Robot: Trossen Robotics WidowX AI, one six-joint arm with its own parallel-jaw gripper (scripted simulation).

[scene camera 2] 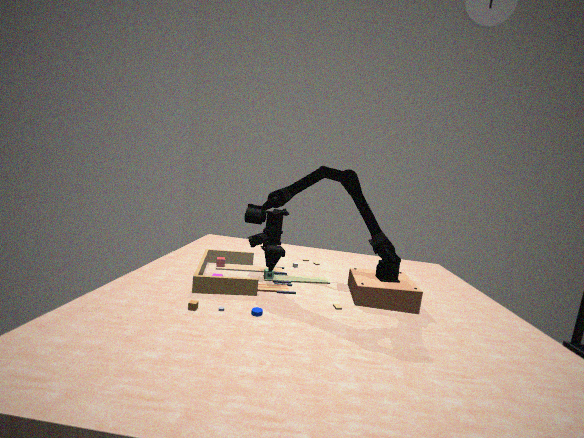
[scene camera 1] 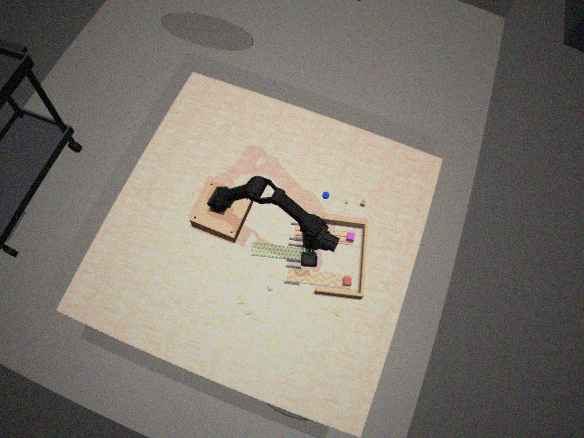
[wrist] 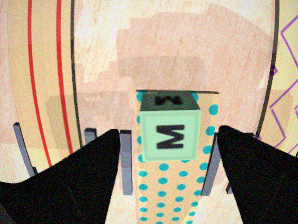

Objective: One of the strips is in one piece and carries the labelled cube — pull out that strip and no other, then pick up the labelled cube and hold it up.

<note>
I see my gripper (scene camera 2: 268, 269) and a labelled cube (wrist: 170, 121).
My gripper also shows in the wrist view (wrist: 169, 136).
</note>
